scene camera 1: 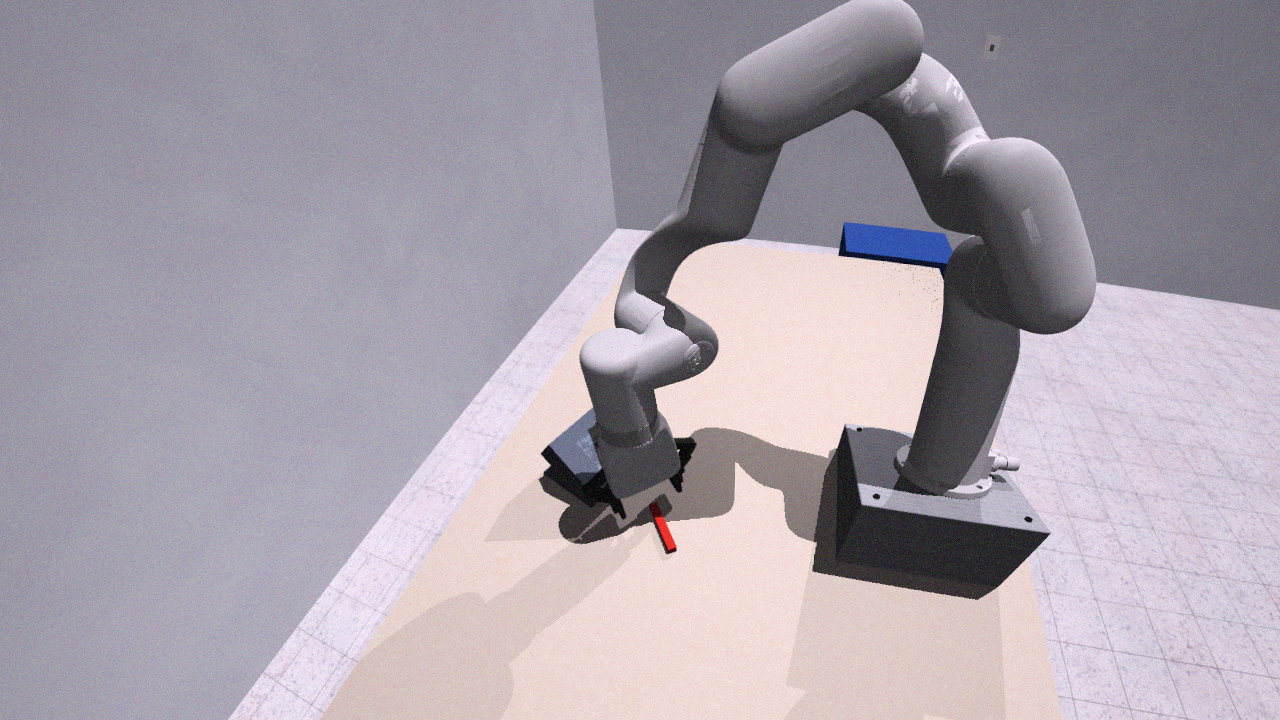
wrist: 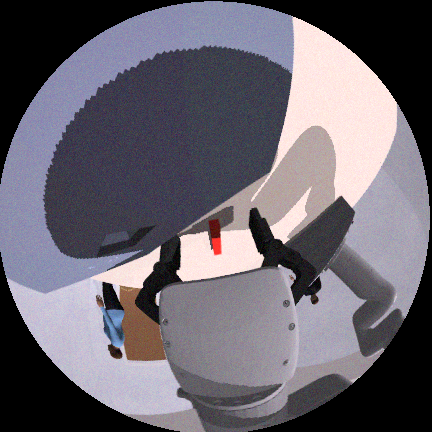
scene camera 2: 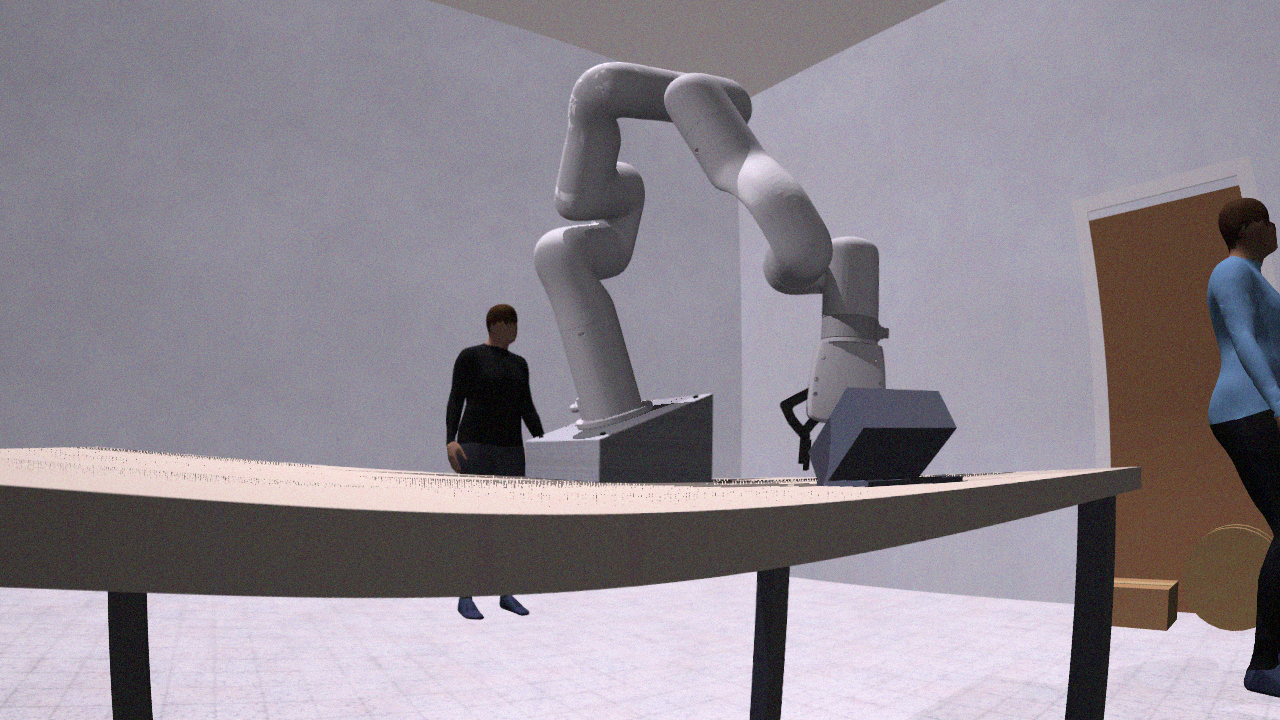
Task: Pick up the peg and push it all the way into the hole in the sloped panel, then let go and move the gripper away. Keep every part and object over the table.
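Seen in the pictures: gripper, fingertip midpoint: [scene camera 1: 648, 498] [wrist: 211, 224]; arm's base, origin of the base link: [scene camera 1: 941, 472] [wrist: 334, 253] [scene camera 2: 615, 417].
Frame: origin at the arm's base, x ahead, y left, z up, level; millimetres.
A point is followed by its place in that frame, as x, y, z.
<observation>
The red peg [scene camera 1: 664, 530] @[373, 60, -89] [wrist: 215, 237] @[385, 37, -89] lies on the table beside the sloped panel, its far end in shadow in the wrist view; it does not show in scene camera 2. My gripper [scene camera 1: 649, 499] @[403, 10, -87] [wrist: 211, 224] @[403, 10, -87] is open above the peg, with one finger on each side of it and neither touching it. The dark blue-grey sloped panel [scene camera 1: 572, 445] @[515, -19, -11] [scene camera 2: 895, 409] @[521, -81, -21] [wrist: 170, 130] stands close beside the gripper. Its hole [wrist: 124, 241] @[476, -30, -35] shows at the lower left of its shaded face in the wrist view. In scene camera 2 the panel hides part of the gripper.
The grey arm base [scene camera 1: 939, 557] @[13, 100, -49] [scene camera 2: 657, 445] @[119, -26, -47] stands on the table [scene camera 1: 716, 635] @[292, 196, -101] [scene camera 2: 447, 555] @[584, -628, -118]. A blue box [scene camera 1: 895, 241] is at the table's far end. A person in black [scene camera 2: 490, 394] and one in light blue [scene camera 2: 1239, 331] [wrist: 114, 325] stand beyond the table.
</observation>
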